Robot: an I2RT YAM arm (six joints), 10 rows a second.
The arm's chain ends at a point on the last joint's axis. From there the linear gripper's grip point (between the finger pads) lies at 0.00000 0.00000 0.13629 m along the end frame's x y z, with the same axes.
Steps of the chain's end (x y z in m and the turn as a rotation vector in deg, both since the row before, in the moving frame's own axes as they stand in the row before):
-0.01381, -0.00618, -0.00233, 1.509, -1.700, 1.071
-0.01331, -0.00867, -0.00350, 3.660, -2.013, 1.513
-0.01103, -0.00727, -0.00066, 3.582, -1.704, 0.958
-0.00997, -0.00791, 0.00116, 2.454, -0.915, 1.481
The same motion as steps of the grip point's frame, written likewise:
-0.01782, -0.00981, -0.00244, 1.509, -1.700, 1.071
-0.01798, -0.01743, -0.00386, 3.660, -2.013, 1.513
-0.01501, -0.01582, -0.00099, 3.582, -1.704, 0.958
-0.01207, -0.01377, 0.00102, 2.454, -0.915, 1.481

